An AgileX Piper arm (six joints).
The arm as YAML. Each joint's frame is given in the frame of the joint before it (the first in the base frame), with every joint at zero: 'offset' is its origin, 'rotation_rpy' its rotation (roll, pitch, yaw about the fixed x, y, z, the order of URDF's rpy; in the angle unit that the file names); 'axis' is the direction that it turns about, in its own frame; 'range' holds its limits. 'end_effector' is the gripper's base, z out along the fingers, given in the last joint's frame.
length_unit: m
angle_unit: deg
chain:
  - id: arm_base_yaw
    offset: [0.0, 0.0, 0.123]
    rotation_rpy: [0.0, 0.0, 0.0]
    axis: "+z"
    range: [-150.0, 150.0]
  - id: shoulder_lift
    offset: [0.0, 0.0, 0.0]
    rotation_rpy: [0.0, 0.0, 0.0]
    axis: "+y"
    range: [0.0, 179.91]
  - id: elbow
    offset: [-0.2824, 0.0, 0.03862]
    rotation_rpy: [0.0, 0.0, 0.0]
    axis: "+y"
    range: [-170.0, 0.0]
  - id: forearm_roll
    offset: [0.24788, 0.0, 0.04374]
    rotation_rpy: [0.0, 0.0, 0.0]
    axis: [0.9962, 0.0, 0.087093]
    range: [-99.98, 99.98]
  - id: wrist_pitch
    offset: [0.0, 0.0, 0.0]
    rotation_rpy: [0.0, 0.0, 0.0]
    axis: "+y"
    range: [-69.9, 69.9]
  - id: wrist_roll
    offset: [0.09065, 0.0, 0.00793]
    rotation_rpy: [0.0, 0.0, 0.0]
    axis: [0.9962, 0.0, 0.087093]
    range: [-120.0, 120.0]
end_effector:
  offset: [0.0, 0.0, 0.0]
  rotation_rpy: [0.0, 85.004, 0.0]
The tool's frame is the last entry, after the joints.
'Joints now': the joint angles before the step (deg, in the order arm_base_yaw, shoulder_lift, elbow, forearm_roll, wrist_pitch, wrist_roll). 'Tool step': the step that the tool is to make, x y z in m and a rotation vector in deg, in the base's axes. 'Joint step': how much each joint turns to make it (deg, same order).
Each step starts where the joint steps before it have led.
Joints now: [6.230, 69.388, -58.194, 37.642, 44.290, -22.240]
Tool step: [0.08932, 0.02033, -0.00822, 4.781, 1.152, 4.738]
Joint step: [0.212, 19.439, -15.673, 10.158, 1.198, -8.404]
